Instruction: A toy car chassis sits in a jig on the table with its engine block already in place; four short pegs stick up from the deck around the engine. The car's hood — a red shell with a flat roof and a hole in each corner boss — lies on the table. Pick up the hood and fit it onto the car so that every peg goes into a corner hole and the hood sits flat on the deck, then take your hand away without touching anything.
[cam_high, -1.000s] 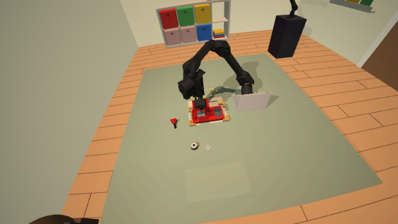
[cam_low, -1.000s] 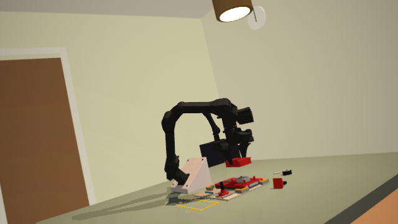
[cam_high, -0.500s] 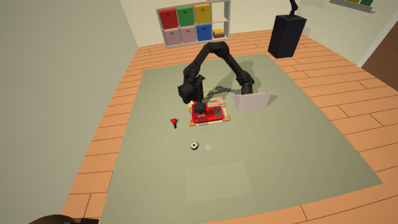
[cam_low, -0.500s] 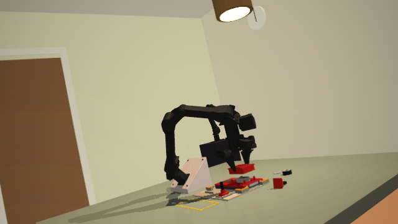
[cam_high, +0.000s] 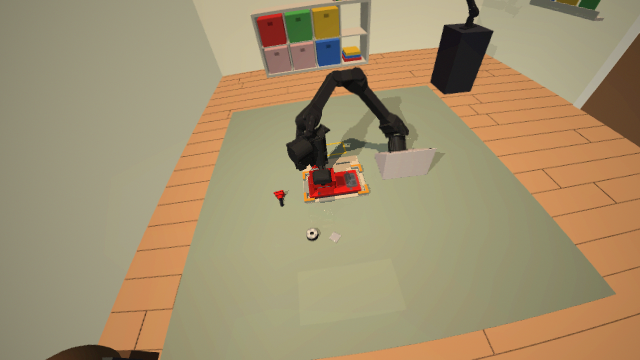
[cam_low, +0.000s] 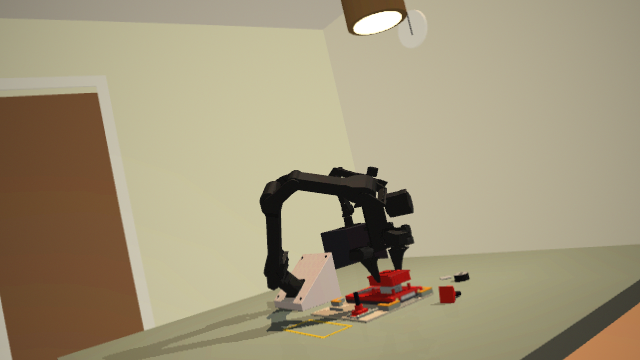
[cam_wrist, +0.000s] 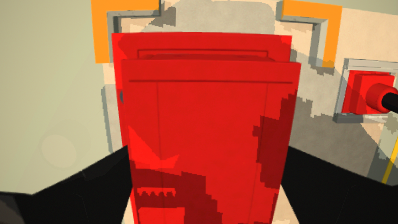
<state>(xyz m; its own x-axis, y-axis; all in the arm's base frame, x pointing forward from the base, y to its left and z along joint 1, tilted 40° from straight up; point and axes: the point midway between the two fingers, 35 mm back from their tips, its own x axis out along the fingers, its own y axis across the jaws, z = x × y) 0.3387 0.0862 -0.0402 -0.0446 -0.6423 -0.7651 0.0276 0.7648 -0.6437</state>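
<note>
Now: gripper tip 1 cm below the red hood. From my gripper tip the other things lie so: wheel (7 cm ahead, 20 cm to the left, 5 cm below).
</note>
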